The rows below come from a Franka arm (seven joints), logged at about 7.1 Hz.
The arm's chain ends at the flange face. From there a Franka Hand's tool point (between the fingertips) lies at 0.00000 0.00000 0.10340 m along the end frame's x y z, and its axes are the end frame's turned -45 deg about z.
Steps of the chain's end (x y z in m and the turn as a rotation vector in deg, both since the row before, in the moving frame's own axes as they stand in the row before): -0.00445 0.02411 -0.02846 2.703 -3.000 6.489; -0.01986 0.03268 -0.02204 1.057 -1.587 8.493; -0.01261 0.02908 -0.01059 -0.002 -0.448 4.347; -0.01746 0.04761 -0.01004 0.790 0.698 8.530; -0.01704 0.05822 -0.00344 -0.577 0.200 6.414; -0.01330 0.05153 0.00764 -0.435 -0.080 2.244
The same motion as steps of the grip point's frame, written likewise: -0.02016 0.00662 -0.02872 4.033 -0.210 6.489; -0.03758 0.00565 -0.02210 1.870 -0.375 8.493; -0.03003 0.01106 -0.01059 0.315 -0.318 4.347; -0.04411 0.02134 -0.01006 0.065 1.052 8.530; -0.05375 0.03008 -0.00345 -0.549 -0.267 6.414; -0.04651 0.02747 0.00764 -0.251 -0.364 2.244
